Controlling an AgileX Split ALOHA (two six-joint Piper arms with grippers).
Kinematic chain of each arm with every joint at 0, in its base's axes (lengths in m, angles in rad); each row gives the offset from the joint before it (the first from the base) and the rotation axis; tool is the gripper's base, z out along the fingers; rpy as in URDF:
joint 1: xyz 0 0 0.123 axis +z
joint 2: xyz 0 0 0 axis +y
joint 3: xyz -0.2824 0 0.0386 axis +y
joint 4: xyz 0.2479 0 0.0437 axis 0.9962 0 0.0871
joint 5: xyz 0 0 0 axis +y
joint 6: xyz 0.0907 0 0.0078 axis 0.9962 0 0.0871
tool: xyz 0 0 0 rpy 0 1.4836 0
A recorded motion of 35 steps. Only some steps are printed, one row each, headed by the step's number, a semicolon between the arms.
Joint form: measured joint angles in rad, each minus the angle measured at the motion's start. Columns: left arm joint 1, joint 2, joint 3, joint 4, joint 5, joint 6; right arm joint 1, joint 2, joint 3, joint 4, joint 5, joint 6.
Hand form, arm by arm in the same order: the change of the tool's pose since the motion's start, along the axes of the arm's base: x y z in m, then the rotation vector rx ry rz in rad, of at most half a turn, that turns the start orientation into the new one. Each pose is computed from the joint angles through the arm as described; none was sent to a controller.
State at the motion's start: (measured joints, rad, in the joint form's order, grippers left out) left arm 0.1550 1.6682 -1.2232 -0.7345 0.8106 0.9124; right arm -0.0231 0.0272 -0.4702 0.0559 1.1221 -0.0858
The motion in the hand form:
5: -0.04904 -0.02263 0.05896 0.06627 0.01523 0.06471; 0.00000 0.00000 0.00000 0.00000 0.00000 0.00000
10: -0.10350 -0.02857 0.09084 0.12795 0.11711 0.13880; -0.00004 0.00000 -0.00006 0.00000 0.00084 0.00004
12: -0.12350 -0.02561 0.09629 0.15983 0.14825 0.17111; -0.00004 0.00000 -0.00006 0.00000 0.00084 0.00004
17: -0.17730 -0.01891 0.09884 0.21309 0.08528 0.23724; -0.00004 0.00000 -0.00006 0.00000 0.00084 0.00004
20: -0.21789 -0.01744 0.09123 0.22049 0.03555 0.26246; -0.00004 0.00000 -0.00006 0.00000 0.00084 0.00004
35: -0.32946 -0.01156 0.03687 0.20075 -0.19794 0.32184; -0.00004 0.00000 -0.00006 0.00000 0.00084 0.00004
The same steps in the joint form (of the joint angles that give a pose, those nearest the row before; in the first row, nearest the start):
5: -0.0875 -0.2199 0.0011 0.2587 0.0935 -0.3496; 0.0000 0.0000 0.0000 0.0000 0.0000 0.0000
10: -0.1389 -0.3896 0.0056 0.4565 0.2914 -0.6101; 0.0000 0.0000 0.0000 0.0000 0.0008 0.0000
12: -0.1421 -0.4496 0.0231 0.5142 0.3539 -0.6665; 0.0000 0.0000 0.0000 0.0000 0.0008 0.0000
17: -0.1421 -0.6558 0.1521 0.6043 0.3590 -0.7224; 0.0000 0.0000 0.0000 0.0000 0.0008 0.0000
20: -0.1421 -0.8212 0.2648 0.6283 0.3590 -0.7408; 0.0000 0.0000 0.0000 0.0000 0.0008 0.0000
35: -0.2440 -1.3987 0.5980 0.7438 0.3597 -0.8731; 0.0000 0.0000 0.0000 0.0000 0.0008 0.0000

